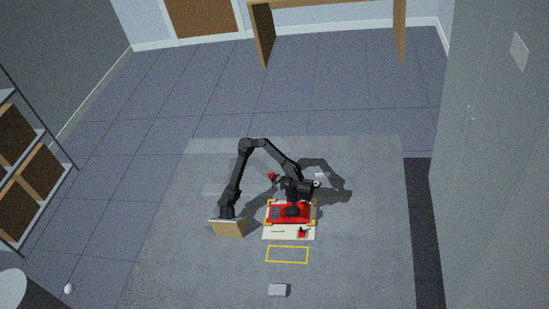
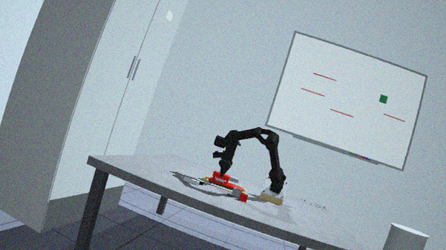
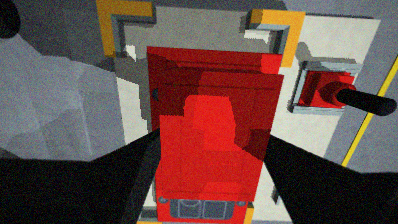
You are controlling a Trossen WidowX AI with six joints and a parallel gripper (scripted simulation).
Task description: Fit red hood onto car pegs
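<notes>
My gripper tip is 40 mm above the white jig, 30 mm past it and 10 mm to the left of it. Also, from my gripper tip: red hood (10 mm above).
</notes>
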